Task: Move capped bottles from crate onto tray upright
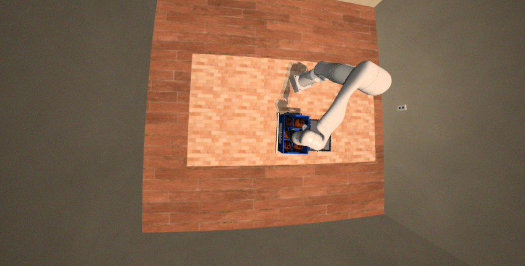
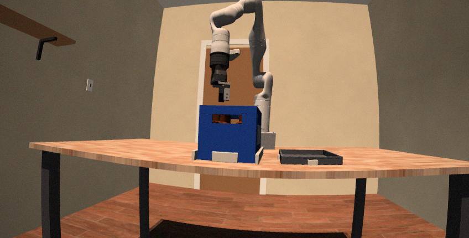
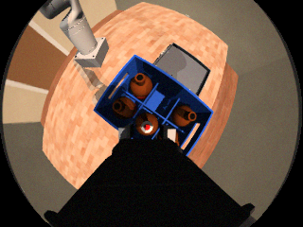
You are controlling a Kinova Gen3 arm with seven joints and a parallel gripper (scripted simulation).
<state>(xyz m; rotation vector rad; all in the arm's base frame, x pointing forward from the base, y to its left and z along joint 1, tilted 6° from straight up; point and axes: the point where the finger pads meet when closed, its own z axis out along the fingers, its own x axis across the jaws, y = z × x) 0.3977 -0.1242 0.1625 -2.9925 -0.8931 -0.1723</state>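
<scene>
My gripper is now 140 mm above the glass bottle. From my hand the other things lie so: blue crate 50 mm to the left, 140 mm below; then grey tray 10 mm ahead, 310 mm to the left, 210 mm below.
</scene>
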